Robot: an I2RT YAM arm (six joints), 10 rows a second.
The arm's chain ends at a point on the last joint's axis. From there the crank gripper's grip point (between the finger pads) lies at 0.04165 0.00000 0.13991 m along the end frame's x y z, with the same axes.
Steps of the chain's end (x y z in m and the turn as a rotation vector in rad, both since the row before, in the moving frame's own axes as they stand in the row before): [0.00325 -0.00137 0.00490 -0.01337 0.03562 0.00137]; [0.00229 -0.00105 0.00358 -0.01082 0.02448 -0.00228]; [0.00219 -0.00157 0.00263 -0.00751 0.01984 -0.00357]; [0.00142 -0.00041 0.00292 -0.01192 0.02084 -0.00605]
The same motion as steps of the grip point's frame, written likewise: [0.00820 0.00055 0.00332 -0.01337 0.03562 0.00137]; [0.00570 0.00036 0.00251 -0.01082 0.02448 -0.00228]; [0.00496 -0.00068 0.00177 -0.00751 0.01984 -0.00357]; [0.00433 0.00099 0.00201 -0.01192 0.02084 -0.00605]
